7 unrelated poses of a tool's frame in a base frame.
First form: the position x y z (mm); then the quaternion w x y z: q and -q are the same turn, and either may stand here.
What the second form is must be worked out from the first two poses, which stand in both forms.
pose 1, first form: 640.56, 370.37, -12.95, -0.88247, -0.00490, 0.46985, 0.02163
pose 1, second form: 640.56, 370.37, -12.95, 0.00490, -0.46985, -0.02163, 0.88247
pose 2, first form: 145.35, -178.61, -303.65, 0.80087, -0.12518, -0.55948, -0.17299
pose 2, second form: 145.35, -178.61, -303.65, -0.12518, -0.55948, -0.17299, 0.80087
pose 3, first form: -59.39, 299.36, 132.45, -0.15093, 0.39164, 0.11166, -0.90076
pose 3, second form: -59.39, 299.36, 132.45, -0.39164, -0.11166, 0.90076, 0.15093
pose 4, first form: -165.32, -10.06, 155.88, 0.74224, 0.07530, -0.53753, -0.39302
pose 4, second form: -165.32, -10.06, 155.88, 0.07530, -0.53753, -0.39302, 0.74224
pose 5, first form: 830.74, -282.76, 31.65, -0.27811, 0.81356, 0.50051, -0.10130
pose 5, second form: 830.74, -282.76, 31.65, -0.81356, -0.50051, 0.10130, 0.27811
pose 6, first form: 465.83, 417.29, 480.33, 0.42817, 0.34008, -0.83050, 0.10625
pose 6, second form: 465.83, 417.29, 480.33, 0.34008, -0.83050, 0.10625, 0.42817
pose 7, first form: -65.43, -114.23, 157.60, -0.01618, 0.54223, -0.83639, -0.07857
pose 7, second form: -65.43, -114.23, 157.60, -0.54223, 0.83639, 0.07857, 0.01618
